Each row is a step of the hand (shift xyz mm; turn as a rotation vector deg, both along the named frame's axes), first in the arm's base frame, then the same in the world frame.
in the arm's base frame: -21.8 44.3 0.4 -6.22 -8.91 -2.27
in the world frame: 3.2 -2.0 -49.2 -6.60 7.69 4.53
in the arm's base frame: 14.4 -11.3 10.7 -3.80 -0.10 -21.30
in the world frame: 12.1 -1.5 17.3 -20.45 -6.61 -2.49
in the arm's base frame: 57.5 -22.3 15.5 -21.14 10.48 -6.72
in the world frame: 29.9 -28.1 48.5 -11.34 8.90 -19.85
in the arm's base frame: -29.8 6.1 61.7 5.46 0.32 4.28
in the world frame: 45.3 48.4 -18.2 5.96 -2.46 2.59
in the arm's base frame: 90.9 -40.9 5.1 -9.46 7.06 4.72
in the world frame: 28.6 -50.8 81.0 2.41 6.44 -10.69
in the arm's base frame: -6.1 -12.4 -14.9 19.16 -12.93 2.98
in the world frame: -18.7 3.4 7.2 6.65 -7.98 20.86
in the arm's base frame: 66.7 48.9 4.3 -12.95 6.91 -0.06
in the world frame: 41.2 -71.3 -8.8 -3.21 7.07 -12.46
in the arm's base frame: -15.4 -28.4 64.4 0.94 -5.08 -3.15
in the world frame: 44.5 53.4 18.9 -3.73 0.05 4.77
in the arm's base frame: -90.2 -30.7 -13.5 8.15 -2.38 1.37
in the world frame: -53.7 77.5 -19.0 3.70 -4.70 6.18
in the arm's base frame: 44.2 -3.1 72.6 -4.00 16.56 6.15
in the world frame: 80.6 -0.3 27.1 8.12 -1.29 -16.14
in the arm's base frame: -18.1 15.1 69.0 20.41 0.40 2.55
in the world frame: 58.5 38.7 -19.9 10.07 -14.93 9.94
